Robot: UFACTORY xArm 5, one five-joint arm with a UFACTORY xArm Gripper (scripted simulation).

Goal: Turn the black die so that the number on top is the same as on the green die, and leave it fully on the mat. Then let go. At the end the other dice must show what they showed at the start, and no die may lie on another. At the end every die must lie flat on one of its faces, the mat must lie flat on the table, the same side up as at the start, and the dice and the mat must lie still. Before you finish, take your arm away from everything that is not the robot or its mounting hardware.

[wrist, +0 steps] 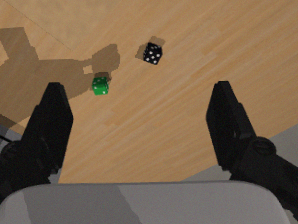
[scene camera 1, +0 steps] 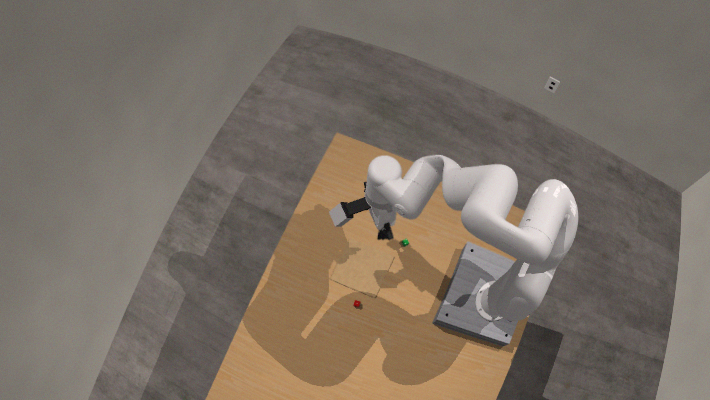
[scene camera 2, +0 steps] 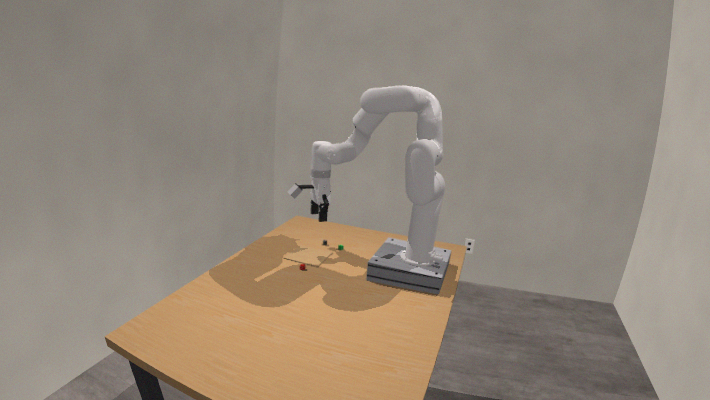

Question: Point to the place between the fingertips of my gripper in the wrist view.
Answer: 139, 99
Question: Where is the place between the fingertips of my gripper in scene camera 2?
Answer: At 318, 217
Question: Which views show my gripper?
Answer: The wrist view, scene camera 1 and scene camera 2: all of them.
